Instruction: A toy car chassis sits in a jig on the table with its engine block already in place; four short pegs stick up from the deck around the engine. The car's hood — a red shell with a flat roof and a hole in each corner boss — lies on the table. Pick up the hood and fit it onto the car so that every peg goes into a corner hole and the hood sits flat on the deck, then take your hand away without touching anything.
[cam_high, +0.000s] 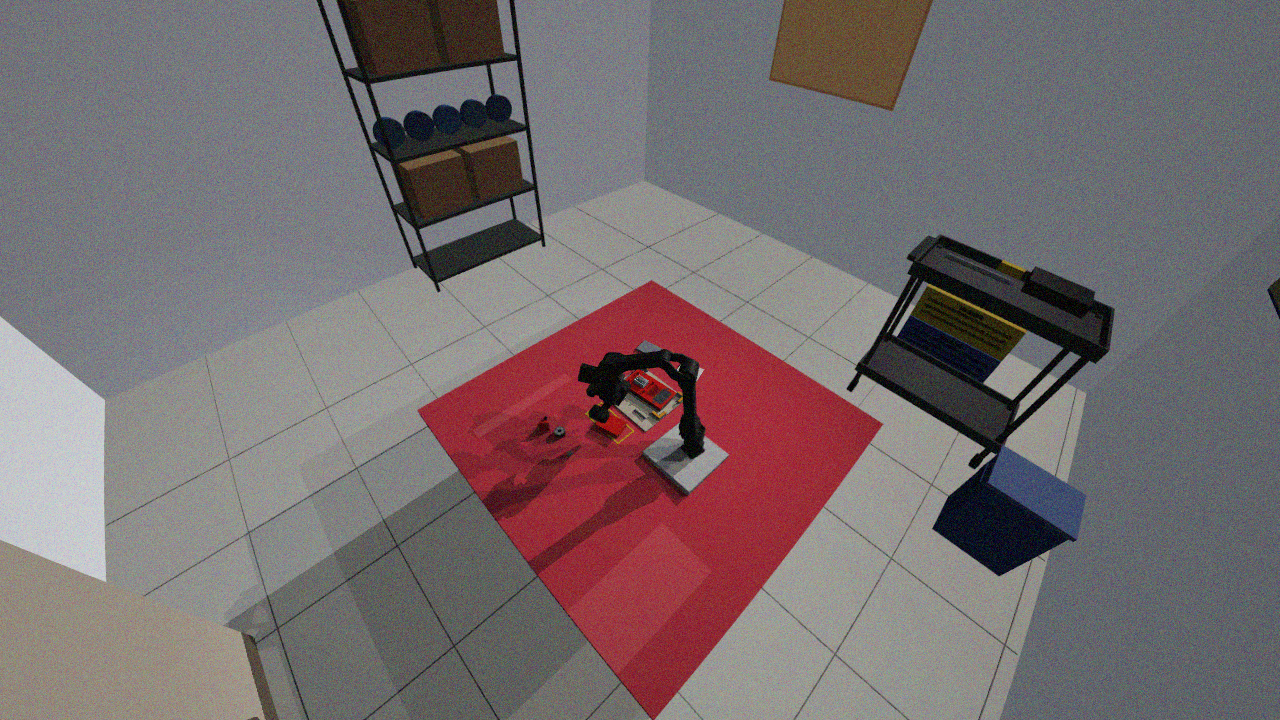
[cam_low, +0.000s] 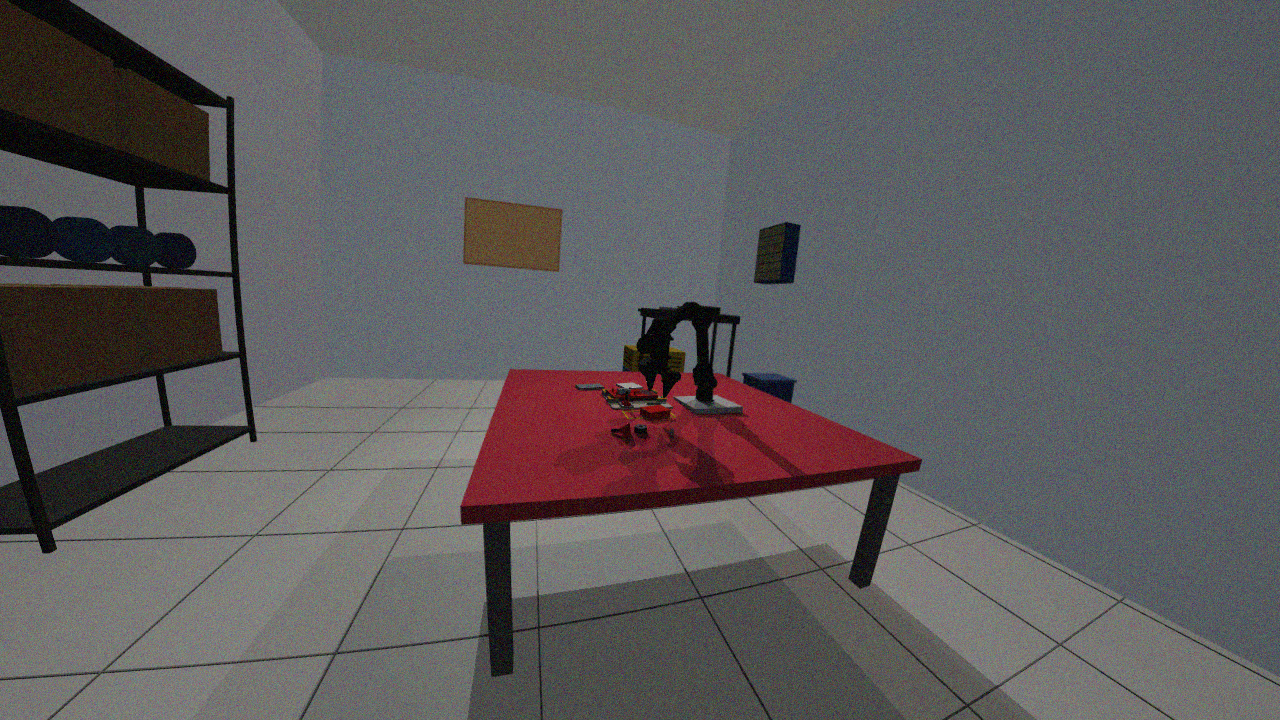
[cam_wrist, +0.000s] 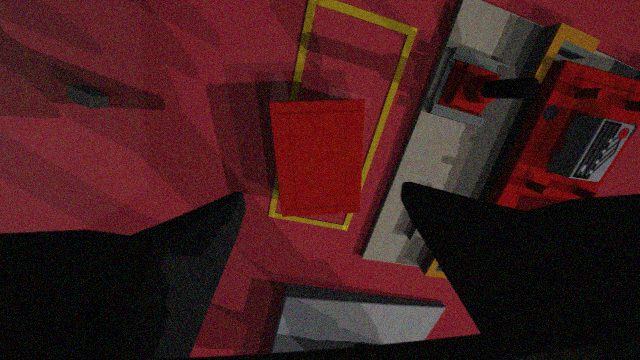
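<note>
The red hood is 6 cm below my gripper tip. The rest, counted from my gripper tip: pale jig 20 cm to the right, 7 cm below, 6 cm ahead; then black wheel 17 cm to the left, 8 cm ahead, 7 cm below; then white plate 42 cm to the right, 8 cm below, 4 cm ahead.
</note>
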